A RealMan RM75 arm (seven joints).
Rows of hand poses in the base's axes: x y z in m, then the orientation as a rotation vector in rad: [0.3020 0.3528 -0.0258 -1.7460 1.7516 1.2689]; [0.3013 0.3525 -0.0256 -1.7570 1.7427 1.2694]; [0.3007 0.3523 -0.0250 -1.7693 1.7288 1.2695]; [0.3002 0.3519 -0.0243 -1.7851 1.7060 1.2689]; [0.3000 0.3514 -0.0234 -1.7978 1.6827 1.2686]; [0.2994 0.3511 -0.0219 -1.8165 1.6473 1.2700]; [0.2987 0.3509 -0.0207 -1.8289 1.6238 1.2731]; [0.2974 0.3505 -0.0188 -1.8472 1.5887 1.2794]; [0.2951 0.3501 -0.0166 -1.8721 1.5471 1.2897]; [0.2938 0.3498 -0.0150 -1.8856 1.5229 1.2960]
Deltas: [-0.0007 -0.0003 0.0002 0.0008 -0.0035 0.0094]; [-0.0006 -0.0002 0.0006 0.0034 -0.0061 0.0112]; [-0.0005 -0.0004 0.0007 0.0074 -0.0105 0.0152]; [-0.0002 -0.0005 0.0009 0.0091 -0.0105 0.0134]; [-0.0006 -0.0003 0.0015 0.0142 -0.0145 0.0208]; [-0.0007 -0.0002 0.0012 0.0096 -0.0079 0.0147]; [-0.0013 -0.0004 0.0019 0.0145 -0.0105 0.0226]; [-0.0023 -0.0004 0.0022 0.0155 -0.0100 0.0302]; [-0.0013 -0.0003 0.0016 0.0093 -0.0054 0.0172]
